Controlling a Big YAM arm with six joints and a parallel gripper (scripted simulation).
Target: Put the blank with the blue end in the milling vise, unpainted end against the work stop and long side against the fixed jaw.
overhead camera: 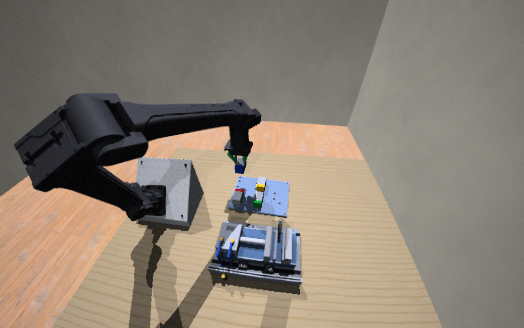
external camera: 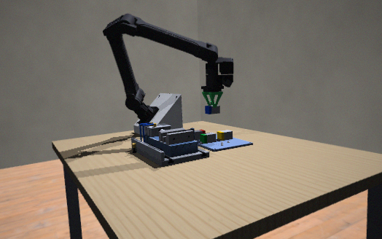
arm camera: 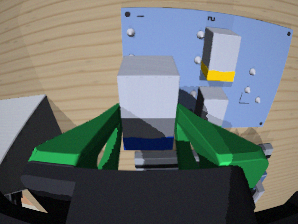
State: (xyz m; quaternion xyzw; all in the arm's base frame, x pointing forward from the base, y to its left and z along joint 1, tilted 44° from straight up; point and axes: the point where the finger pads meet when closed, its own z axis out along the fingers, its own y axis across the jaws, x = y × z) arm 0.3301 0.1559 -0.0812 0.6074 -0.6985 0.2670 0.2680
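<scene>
The dark work stop rod lies 260 mm to the right of my hand, 160 mm ahead of it and 60 mm below it. Round my hand: yellow-ended blank: 130 mm below, 90 mm ahead, 10 mm to the right; blue-ended blank: 20 mm below; red-ended blank: 130 mm below, 90 mm to the right, 10 mm behind.
</scene>
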